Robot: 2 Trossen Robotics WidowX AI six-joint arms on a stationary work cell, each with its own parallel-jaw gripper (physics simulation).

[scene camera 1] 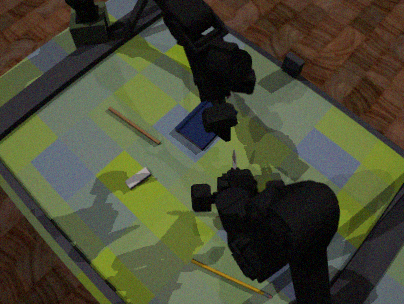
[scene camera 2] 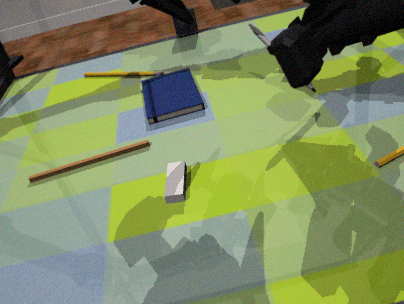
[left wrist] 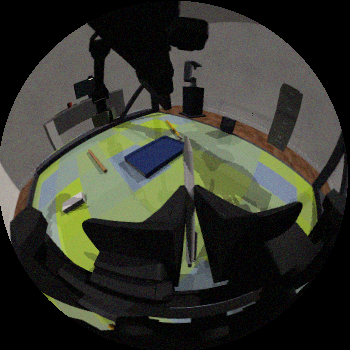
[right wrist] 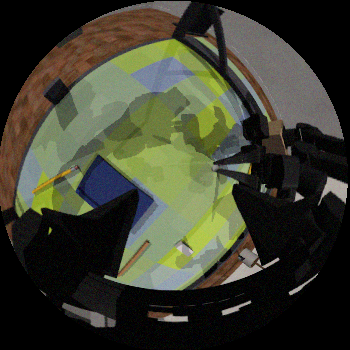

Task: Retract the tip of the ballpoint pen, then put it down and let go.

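Pixels of known places: left gripper, fingertip midpoint: [scene camera 1: 234, 168] [scene camera 2: 270, 49] [left wrist: 188, 189] [right wrist: 213, 166]; right gripper, fingertip midpoint: [scene camera 2: 213, 13] [left wrist: 167, 104] [right wrist: 186, 191]; left arm's base, origin of the base link: [right wrist: 284, 137]; right arm's base, origin of the base link: [scene camera 1: 87, 14] [left wrist: 102, 110].
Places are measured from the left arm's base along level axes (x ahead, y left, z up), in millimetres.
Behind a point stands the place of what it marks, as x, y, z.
The ballpoint pen [scene camera 1: 234, 159] {327, -193, -3} [scene camera 2: 259, 34] {330, -192, -4} [left wrist: 188, 165] {325, -191, -6} [right wrist: 215, 166] {331, -202, 4} is slim and pale grey, held above the table. Its tapered end points out past the left fingers; the clip and button end shows behind them in the left wrist view. Whether the writing tip sticks out is too small to tell. My left gripper [scene camera 1: 236, 172] {318, -186, -26} [left wrist: 188, 189] {318, -186, -26} is shut on the pen's middle. My right gripper [right wrist: 186, 191] {382, -228, 30} is open and empty. In scene camera 1 it hangs near the blue notebook [scene camera 1: 196, 131] {468, -231, -92} [scene camera 2: 172, 95] {469, -255, -92} [left wrist: 155, 155] {455, -256, -92} [right wrist: 112, 182] {448, -289, -92}, beyond the pen's tapered end and apart from it.
A white eraser [scene camera 1: 138, 178] {488, -47, -92} [scene camera 2: 175, 181] {492, -40, -92} [left wrist: 73, 202] {481, -53, -92} and a brown stick [scene camera 1: 134, 125] {601, -145, -98} [scene camera 2: 90, 161] {604, -142, -100} lie on the patchwork table. One yellow pencil [scene camera 1: 230, 278] {180, -9, -97} lies below the left arm in scene camera 1; another pencil [scene camera 2: 120, 74] {558, -418, -100} [right wrist: 55, 180] {538, -404, -99} lies beside the notebook.
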